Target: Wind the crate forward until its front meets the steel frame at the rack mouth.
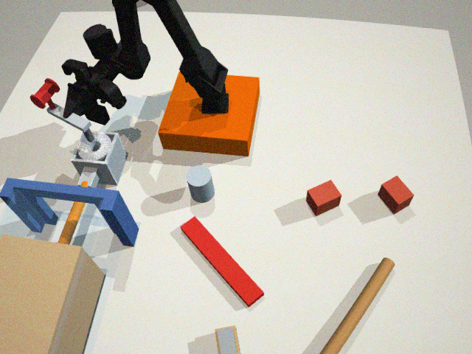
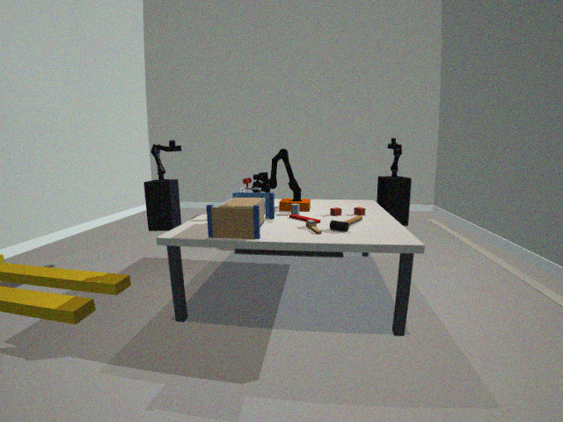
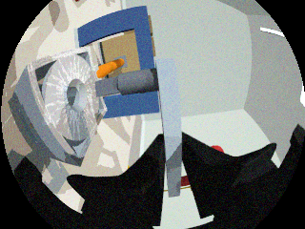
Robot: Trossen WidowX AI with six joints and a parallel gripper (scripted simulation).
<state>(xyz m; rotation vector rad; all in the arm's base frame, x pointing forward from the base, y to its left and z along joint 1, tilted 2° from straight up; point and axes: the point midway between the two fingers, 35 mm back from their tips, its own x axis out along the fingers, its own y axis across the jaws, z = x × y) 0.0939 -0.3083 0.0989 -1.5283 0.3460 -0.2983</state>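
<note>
The winch handle is 1 cm behind my gripper tip, 1 cm to the right of it and 1 cm above it. From my gripper tip the other things lie so: red knob: 3 cm behind, 4 cm to the right, 4 cm above; then flat red bar: 27 cm ahead, 34 cm to the left, 16 cm below; then grey winch: 4 cm to the left, 13 cm below.
</note>
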